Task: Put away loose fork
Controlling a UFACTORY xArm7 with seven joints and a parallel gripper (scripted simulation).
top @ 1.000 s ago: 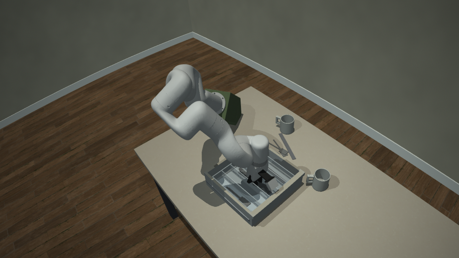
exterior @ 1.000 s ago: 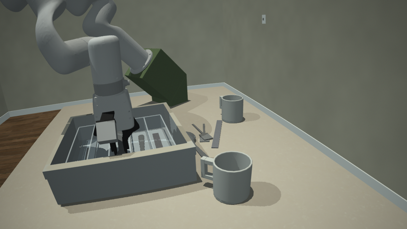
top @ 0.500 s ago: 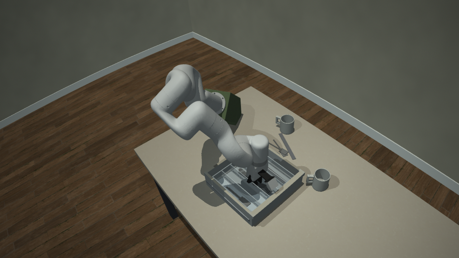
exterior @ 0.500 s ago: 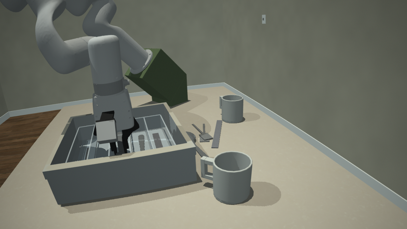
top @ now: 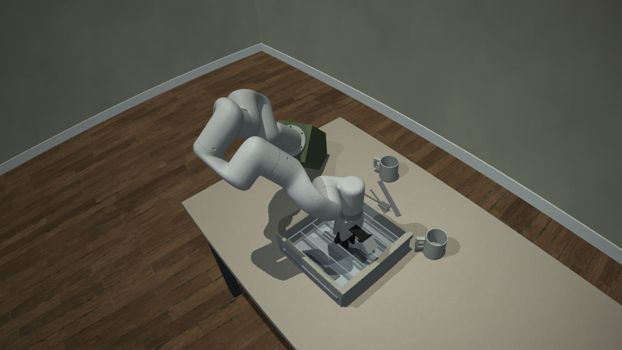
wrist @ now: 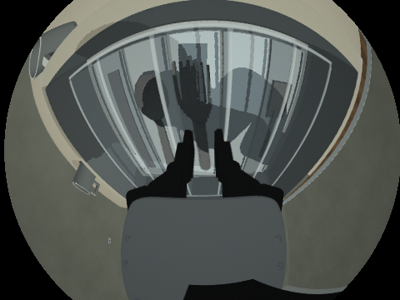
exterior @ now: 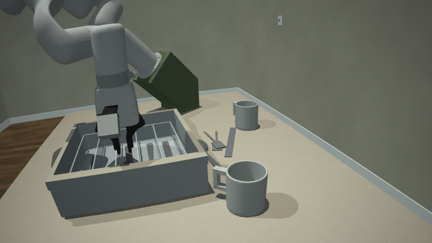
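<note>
Right now my hand is 4 cm above the grey cutlery tray, 2 cm past it and 1 cm to the right of it.
</note>
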